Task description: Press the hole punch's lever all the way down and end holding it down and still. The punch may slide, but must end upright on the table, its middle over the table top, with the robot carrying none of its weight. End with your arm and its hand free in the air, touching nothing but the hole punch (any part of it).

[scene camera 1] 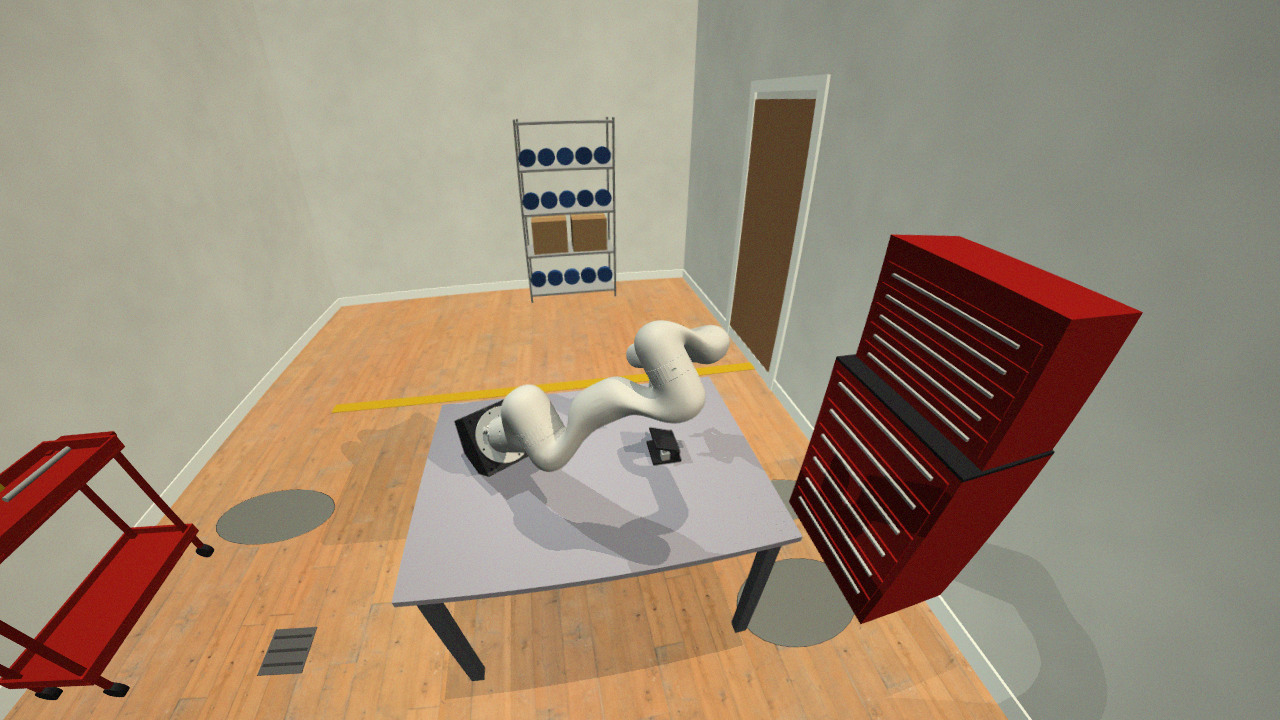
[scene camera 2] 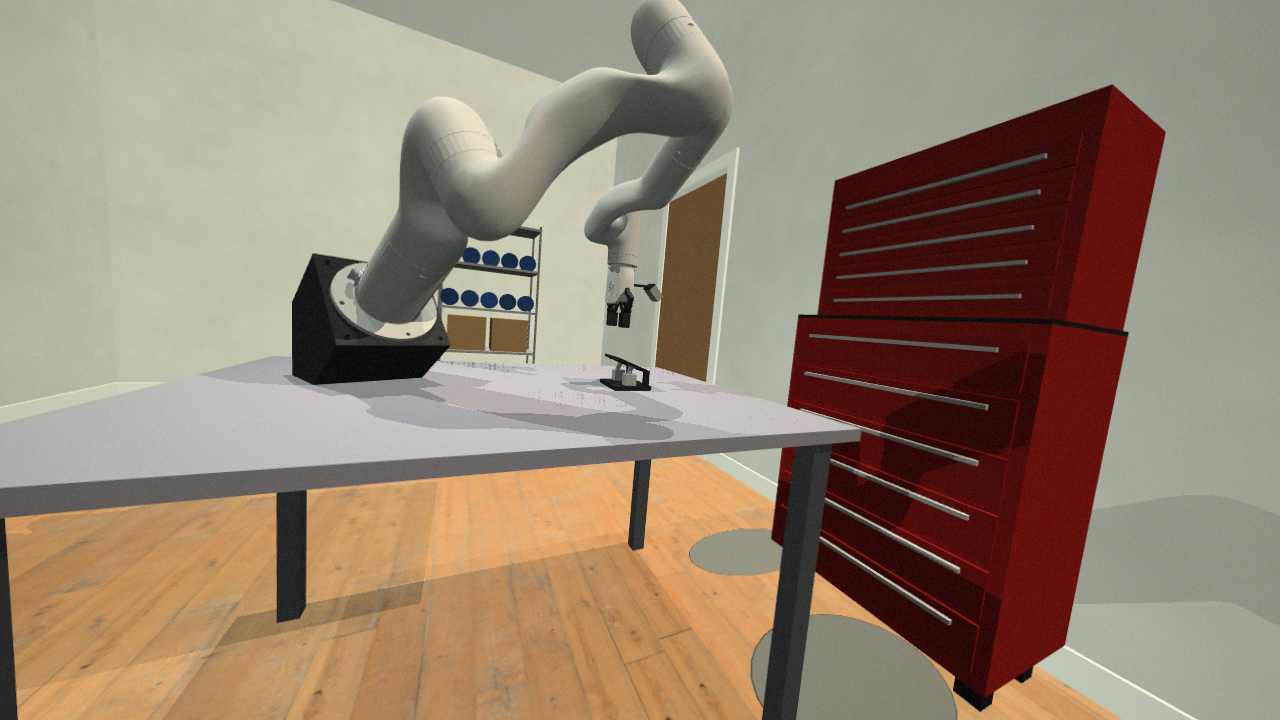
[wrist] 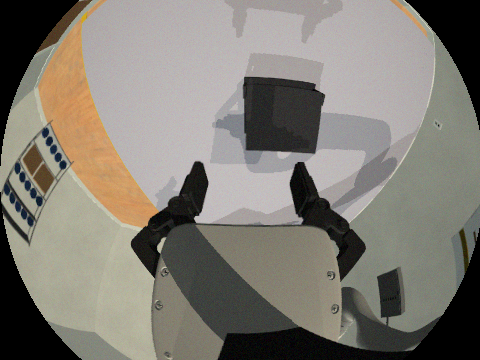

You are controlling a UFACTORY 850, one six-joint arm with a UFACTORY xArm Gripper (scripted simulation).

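Black hole punch in scene camera 2 (621, 381), also in the wrist view and scene camera 1. On the black hole punch, same spot: (scene camera 1: 665, 439) and (wrist: 285, 117).
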